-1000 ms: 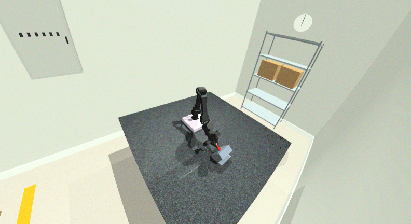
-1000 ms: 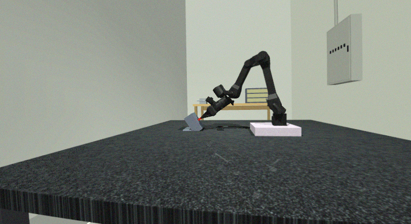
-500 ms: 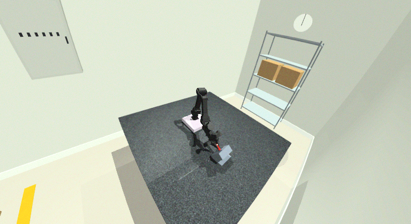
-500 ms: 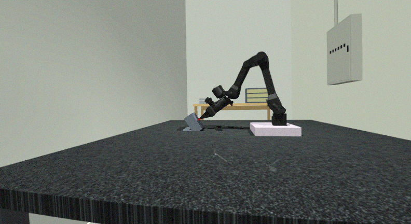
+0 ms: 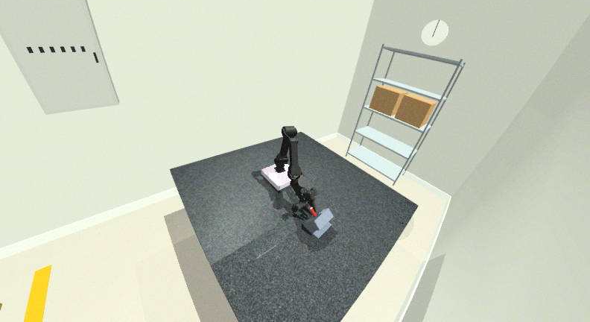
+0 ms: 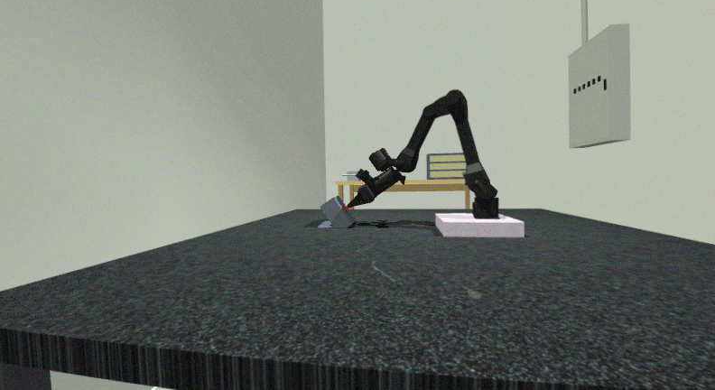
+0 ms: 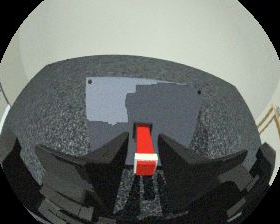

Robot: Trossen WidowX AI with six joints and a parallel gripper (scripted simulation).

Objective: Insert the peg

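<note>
My gripper tip is 1 cm below the red peg and 1 cm past it. Also, from my gripper tip: sloped grey panel: 3 cm below, 3 cm ahead, 1 cm to the left.
</note>
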